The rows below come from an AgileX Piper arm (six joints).
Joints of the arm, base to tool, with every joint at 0 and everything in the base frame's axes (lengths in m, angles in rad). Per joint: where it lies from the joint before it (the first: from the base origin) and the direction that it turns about. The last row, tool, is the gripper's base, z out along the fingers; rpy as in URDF.
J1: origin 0 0 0.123 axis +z
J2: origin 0 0 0 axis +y
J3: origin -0.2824 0 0.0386 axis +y
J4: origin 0.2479 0 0.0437 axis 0.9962 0 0.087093
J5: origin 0 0 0 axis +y
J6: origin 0.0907 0 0.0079 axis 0.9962 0 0.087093
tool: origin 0 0 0 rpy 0 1.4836 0
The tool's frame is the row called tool.
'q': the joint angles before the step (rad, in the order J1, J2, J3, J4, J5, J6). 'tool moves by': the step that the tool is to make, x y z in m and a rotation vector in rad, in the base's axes. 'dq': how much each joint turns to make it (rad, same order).
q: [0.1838, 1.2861, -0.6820, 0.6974, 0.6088, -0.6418]
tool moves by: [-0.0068, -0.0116, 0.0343, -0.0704, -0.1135, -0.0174]
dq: [-0.0173, -0.1083, -0.0541, -0.1737, 0.0299, 0.1145]
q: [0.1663, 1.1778, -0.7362, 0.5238, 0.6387, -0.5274]
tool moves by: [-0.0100, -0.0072, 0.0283, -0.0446, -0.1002, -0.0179]
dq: [-0.0023, -0.0893, -0.0417, -0.1148, 0.0207, 0.0769]
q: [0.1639, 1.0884, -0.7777, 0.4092, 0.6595, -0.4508]
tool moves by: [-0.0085, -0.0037, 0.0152, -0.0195, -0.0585, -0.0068]
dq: [0.0001, -0.0546, -0.0180, -0.0499, 0.0122, 0.0291]
